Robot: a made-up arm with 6 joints. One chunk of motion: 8 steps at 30 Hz.
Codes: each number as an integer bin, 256 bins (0 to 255) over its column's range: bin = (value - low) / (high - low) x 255, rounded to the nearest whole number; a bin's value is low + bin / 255 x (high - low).
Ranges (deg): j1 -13..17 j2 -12..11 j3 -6..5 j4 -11..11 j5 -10..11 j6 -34..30
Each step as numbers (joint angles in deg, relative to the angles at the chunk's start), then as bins.
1 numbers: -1.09 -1.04 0.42 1.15 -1.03 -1.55
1 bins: 101 122 149 141 109 129
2 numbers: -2.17 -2.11 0.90 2.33 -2.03 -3.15
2 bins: 92 110 160 155 97 123
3 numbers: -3.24 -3.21 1.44 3.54 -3.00 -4.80
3 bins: 83 97 172 169 85 116
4 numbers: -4.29 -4.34 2.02 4.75 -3.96 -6.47
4 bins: 74 85 186 183 73 110
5 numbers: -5.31 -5.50 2.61 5.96 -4.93 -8.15
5 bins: 65 72 200 197 62 103
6 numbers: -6.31 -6.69 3.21 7.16 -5.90 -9.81
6 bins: 57 59 214 210 50 96
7 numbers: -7.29 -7.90 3.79 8.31 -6.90 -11.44
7 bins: 49 45 227 224 38 90
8 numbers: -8.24 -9.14 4.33 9.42 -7.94 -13.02
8 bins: 40 32 239 237 25 84
